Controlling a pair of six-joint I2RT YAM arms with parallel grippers.
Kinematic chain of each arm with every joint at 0, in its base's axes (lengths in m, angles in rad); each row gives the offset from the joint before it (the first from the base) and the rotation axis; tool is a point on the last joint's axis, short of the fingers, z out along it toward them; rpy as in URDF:
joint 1: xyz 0 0 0.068 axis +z
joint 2: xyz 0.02 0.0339 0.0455 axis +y
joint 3: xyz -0.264 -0.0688 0 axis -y
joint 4: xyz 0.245 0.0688 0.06 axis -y
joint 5: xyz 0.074 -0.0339 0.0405 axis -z
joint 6: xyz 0.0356 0 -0.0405 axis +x
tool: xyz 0 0 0 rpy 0 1.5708 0
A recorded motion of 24 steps. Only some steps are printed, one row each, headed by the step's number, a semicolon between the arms.
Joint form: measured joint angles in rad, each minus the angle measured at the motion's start. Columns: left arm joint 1, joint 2, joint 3, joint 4, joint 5, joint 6; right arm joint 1, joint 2, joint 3, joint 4, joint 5, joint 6.
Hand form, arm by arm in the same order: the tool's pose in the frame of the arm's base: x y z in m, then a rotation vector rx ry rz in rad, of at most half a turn. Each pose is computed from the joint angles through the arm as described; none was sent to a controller.
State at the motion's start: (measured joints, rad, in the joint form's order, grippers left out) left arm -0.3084 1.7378 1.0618 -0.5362 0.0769 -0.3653; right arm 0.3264 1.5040 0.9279 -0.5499 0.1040 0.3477
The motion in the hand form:
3: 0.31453 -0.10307 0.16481 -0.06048 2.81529 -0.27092; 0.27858 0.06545 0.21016 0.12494 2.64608 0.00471
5: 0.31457 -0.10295 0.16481 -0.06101 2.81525 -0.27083; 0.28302 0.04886 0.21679 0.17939 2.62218 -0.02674
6: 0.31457 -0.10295 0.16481 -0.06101 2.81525 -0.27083; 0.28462 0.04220 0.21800 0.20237 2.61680 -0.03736
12: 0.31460 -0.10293 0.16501 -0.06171 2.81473 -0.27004; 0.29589 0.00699 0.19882 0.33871 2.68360 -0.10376
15: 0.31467 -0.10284 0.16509 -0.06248 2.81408 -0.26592; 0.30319 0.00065 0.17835 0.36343 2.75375 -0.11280
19: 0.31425 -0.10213 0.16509 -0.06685 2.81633 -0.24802; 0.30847 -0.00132 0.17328 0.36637 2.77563 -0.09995
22: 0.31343 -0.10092 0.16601 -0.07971 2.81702 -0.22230; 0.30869 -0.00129 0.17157 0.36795 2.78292 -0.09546
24: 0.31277 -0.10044 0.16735 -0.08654 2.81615 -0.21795; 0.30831 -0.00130 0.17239 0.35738 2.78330 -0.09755
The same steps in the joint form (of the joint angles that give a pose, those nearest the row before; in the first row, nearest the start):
3: 0.0000 0.0000 0.0000 0.0000 0.0000 0.0000; -0.0790 -0.0339 0.0256 -0.0290 0.0305 -0.0385
5: 0.0004 0.0000 0.0000 0.0000 0.0000 0.0000; -0.1377 -0.0431 0.0405 -0.0336 0.0397 -0.0587
6: 0.0004 0.0000 0.0000 0.0000 0.0000 0.0000; -0.1613 -0.0435 0.0442 -0.0339 0.0408 -0.0652
12: 0.0004 -0.0004 0.0004 -0.0004 -0.0008 -0.0004; -0.2857 0.0359 0.0542 -0.0439 0.0381 -0.0862
15: 0.0004 -0.0004 0.0008 -0.0007 -0.0038 -0.0004; -0.3090 0.1148 0.0599 -0.0420 0.0263 -0.0908
19: 0.0008 -0.0011 0.0008 -0.0065 -0.0156 -0.0008; -0.3174 0.1484 0.0775 -0.0454 0.0114 -0.0954
22: 0.0015 -0.0053 0.0008 -0.0156 -0.0339 -0.0057; -0.3178 0.1541 0.0774 -0.0465 0.0072 -0.0942
24: 0.0019 -0.0103 0.0008 -0.0206 -0.0378 -0.0095; -0.3178 0.1511 0.0774 -0.0485 0.0076 -0.1018

